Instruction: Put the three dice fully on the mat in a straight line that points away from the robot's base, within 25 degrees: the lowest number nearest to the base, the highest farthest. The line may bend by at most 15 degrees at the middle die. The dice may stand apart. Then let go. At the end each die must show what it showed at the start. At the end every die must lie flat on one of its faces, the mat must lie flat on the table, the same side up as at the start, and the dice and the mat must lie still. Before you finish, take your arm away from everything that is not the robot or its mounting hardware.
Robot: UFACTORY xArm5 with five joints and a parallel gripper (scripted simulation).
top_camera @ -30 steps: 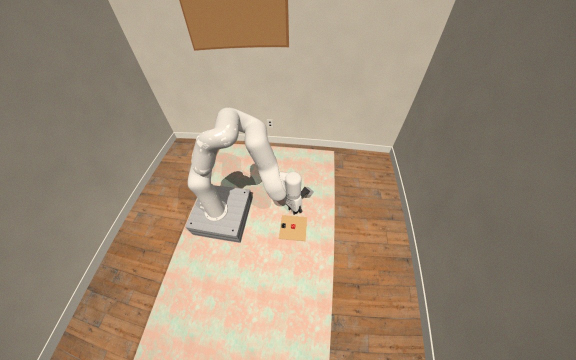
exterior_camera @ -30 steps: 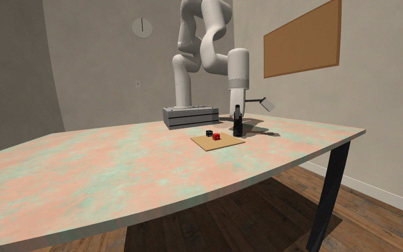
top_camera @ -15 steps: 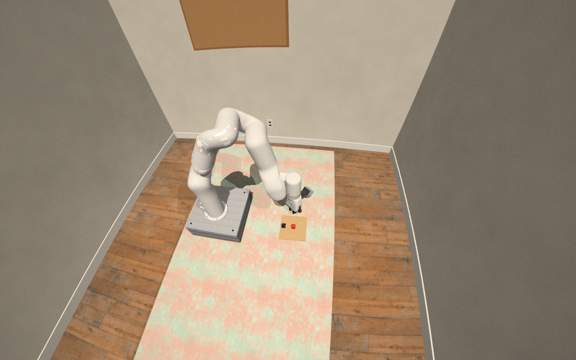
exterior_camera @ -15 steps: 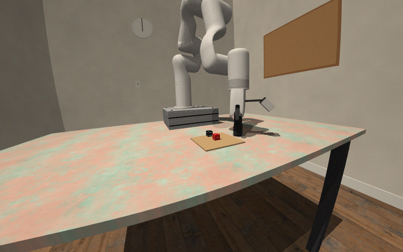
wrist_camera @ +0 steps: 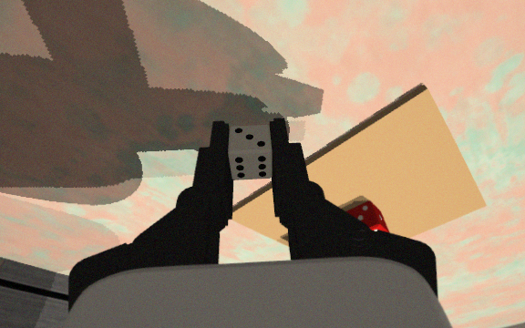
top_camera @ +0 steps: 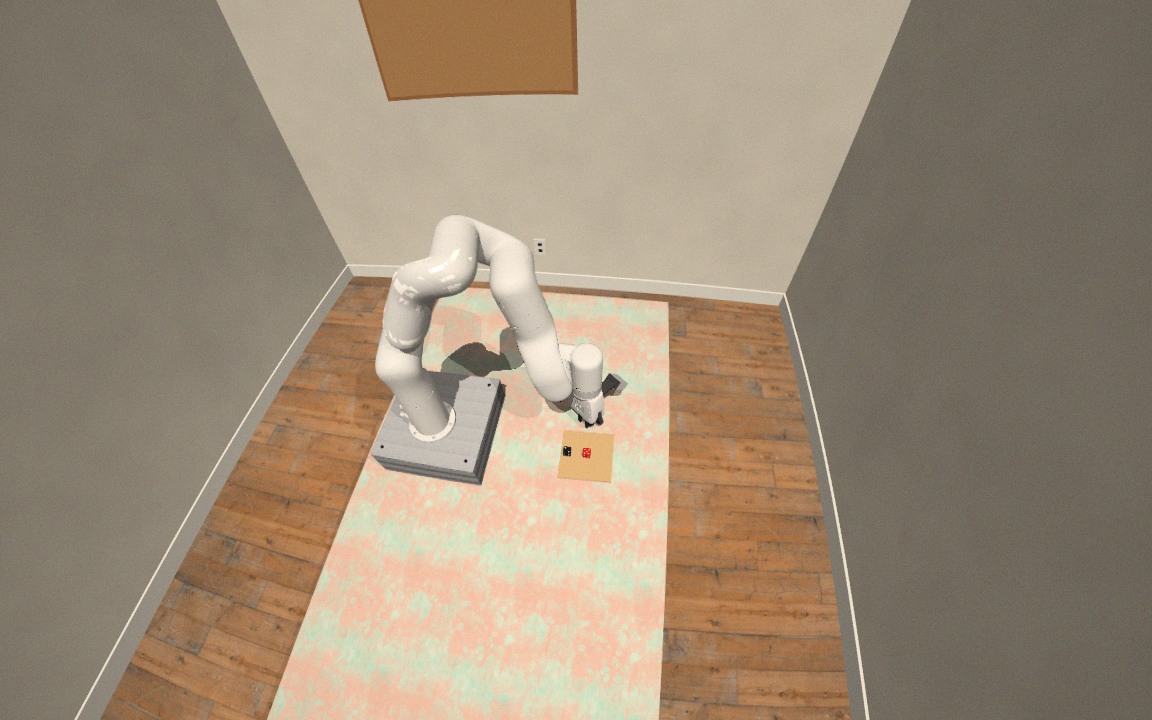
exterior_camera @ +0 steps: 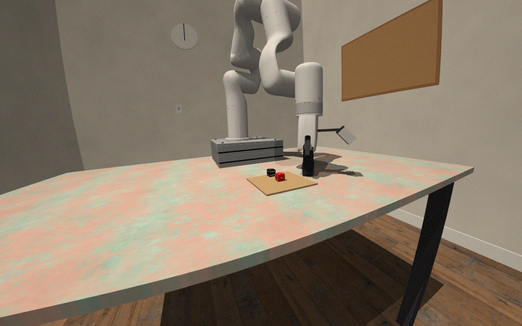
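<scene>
Right now my hand is 100 mm to the left of the red die, 20 mm short of it and 10 mm above it. The rest, counted from my hand: black die: 110 mm to the right, 30 mm behind, 10 mm below; white die: 10 mm below; tan mat: 100 mm to the right, 20 mm below, 20 mm ahead.
</scene>
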